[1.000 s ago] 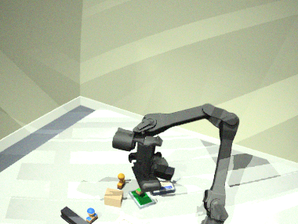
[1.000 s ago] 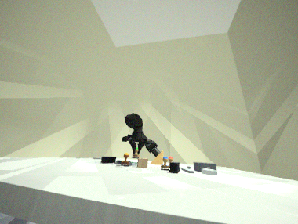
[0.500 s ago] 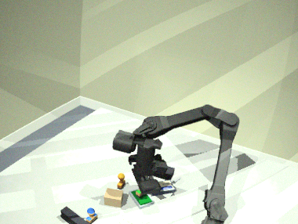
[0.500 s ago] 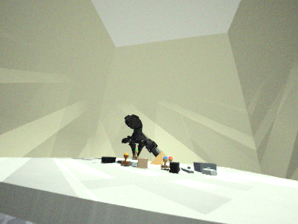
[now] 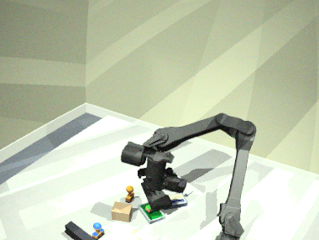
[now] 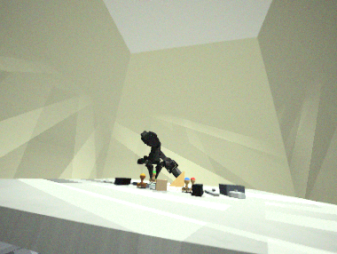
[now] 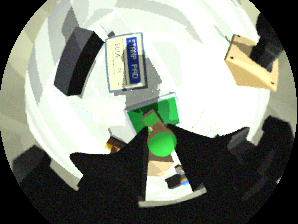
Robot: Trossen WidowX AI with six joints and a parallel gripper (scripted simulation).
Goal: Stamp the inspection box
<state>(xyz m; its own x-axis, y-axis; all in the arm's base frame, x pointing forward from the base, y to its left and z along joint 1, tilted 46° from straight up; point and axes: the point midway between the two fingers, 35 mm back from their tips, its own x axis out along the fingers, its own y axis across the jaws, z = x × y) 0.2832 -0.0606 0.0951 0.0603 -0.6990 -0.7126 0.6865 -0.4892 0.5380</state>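
Right now my gripper tip is 40 mm above the green ink pad. From my gripper tip the other things lie so: orange-knobbed stamp 100 mm ahead, 20 mm to the right, 20 mm below; then green-knob stamp right at my gripper tip; then tan box 80 mm ahead, 70 mm to the left, 20 mm below.
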